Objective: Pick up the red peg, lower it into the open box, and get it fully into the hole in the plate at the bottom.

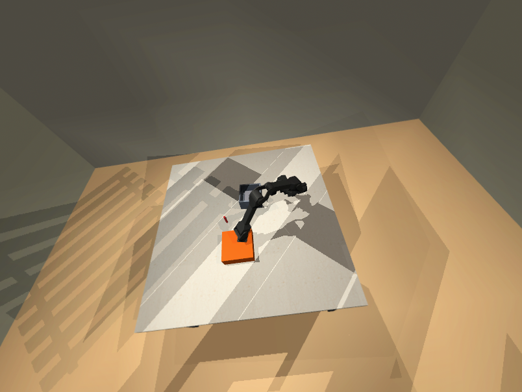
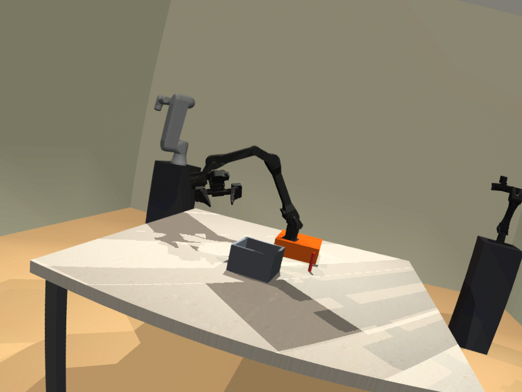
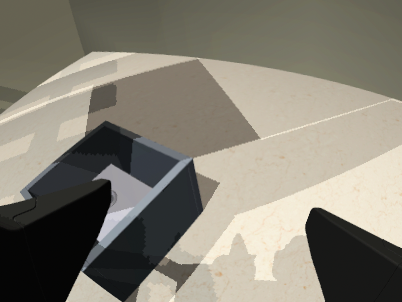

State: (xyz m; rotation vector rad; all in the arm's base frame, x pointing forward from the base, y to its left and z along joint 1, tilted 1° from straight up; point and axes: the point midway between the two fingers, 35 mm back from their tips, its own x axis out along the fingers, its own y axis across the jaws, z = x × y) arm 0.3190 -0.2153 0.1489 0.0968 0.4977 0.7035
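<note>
Right now my gripper tip is 340 mm to the right of the red peg, 200 mm past it and 160 mm above it. Also, from my gripper tip: plate 180 mm to the left, 160 mm below; box 180 mm to the left, 180 mm below.
</note>
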